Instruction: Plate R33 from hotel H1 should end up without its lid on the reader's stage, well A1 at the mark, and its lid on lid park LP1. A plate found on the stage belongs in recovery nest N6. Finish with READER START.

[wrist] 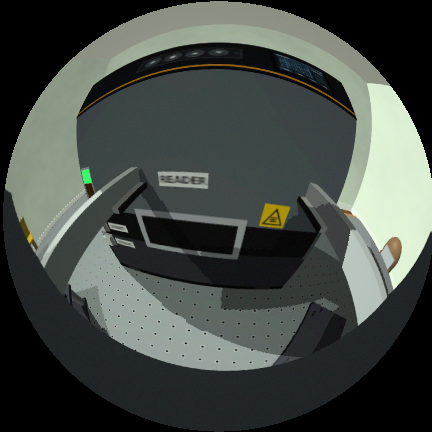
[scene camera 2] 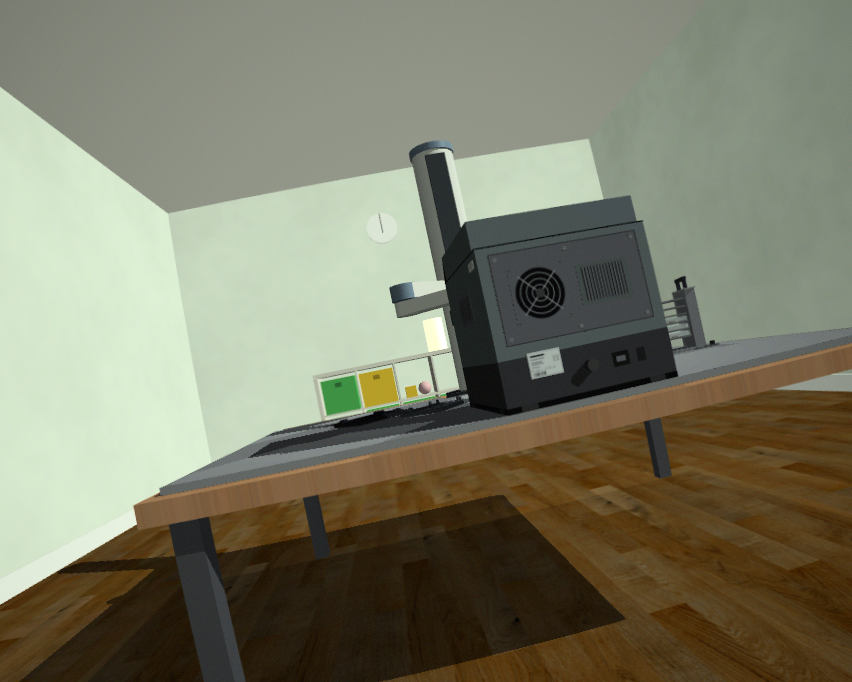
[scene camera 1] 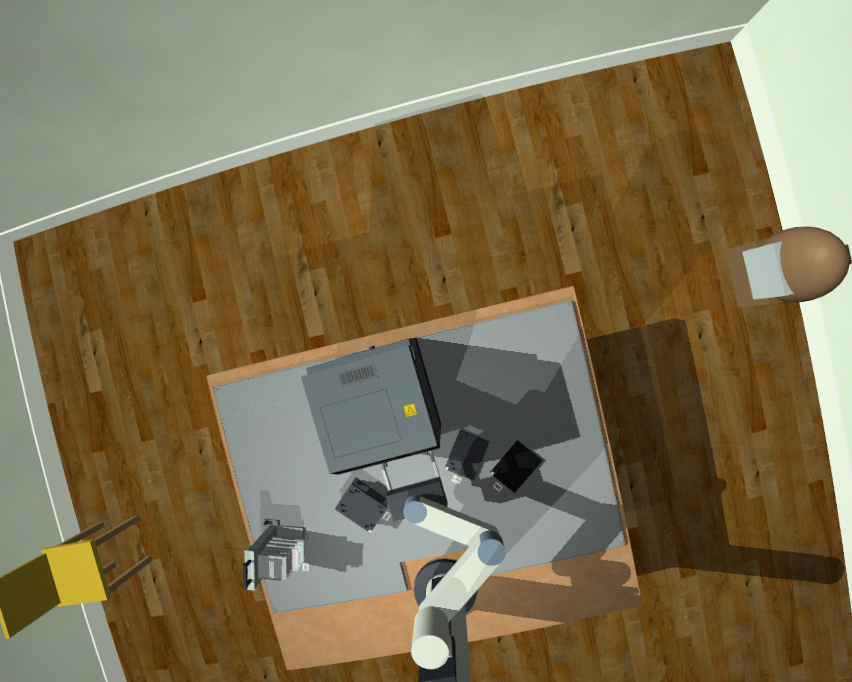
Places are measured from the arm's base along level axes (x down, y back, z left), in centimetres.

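Pixels of known places: gripper, fingertip midpoint: [wrist: 222, 178].
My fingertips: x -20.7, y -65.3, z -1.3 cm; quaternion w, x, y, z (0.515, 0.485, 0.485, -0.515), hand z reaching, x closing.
For each thing: its top centre in the pictures, then the offset to it from my fingertips. "spot": a spot on its surface instead.
- grey reader, top centre: [wrist: 214, 75] [scene camera 2: 526, 229] [scene camera 1: 368, 413] dx -15.5, dy -16.7, dz +4.2 cm
- light-framed dark slot, surface spot: [wrist: 190, 238] spot: dx +7.5, dy +0.0, dz +3.1 cm
- black holder, top centre: [scene camera 2: 370, 414] [scene camera 1: 516, 467] dx +17.6, dy +21.8, dz -36.7 cm
The grey reader [scene camera 1: 373, 405] [scene camera 2: 561, 305] [wrist: 220, 135] stands at the table's back. My gripper [scene camera 1: 407, 460] [wrist: 222, 178] is open and empty, its two long fingers pointing at the reader's front; the reader hides it in scene view 2. Between the fingers in the wrist view is a light-framed dark slot [wrist: 190, 238]; no stage or plate shows there. The hotel [scene camera 1: 250, 568] [scene camera 2: 692, 316] stands at the table's left in scene view 1, with several stacked plates [scene camera 1: 277, 558]; R33 cannot be told apart. Two small labelled buttons [wrist: 118, 227] [wrist: 125, 243] are left of the slot, their text unreadable.
A dark nest [scene camera 1: 360, 503] lies left of the gripper; another dark nest [scene camera 1: 467, 453] and a black holder [scene camera 1: 518, 465] lie to its right. Their labels are unreadable. The arm [scene camera 1: 454, 526] reaches from the table's front edge. A green status light [wrist: 86, 176] shows beside the reader.
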